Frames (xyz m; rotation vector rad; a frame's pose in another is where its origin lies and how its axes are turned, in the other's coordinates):
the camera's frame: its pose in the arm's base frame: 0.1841 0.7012 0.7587 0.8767 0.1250 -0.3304
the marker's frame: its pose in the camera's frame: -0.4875 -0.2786 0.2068 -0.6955 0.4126 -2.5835
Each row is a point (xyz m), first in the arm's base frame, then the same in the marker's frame.
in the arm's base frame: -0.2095 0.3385 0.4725
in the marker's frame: -0.1185 0.3659 0.1089
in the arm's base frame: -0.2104 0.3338 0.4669
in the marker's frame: -0.1163 0.3726 0.1110
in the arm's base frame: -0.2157 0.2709 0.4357
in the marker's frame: -0.0886 0.4205 0.1545
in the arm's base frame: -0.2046 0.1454 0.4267
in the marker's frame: -0.0479 0.4659 0.2651
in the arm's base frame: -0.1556 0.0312 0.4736
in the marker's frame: -0.0407 0.4557 0.3974
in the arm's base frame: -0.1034 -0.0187 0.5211
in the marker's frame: -0.0629 0.4263 0.4756
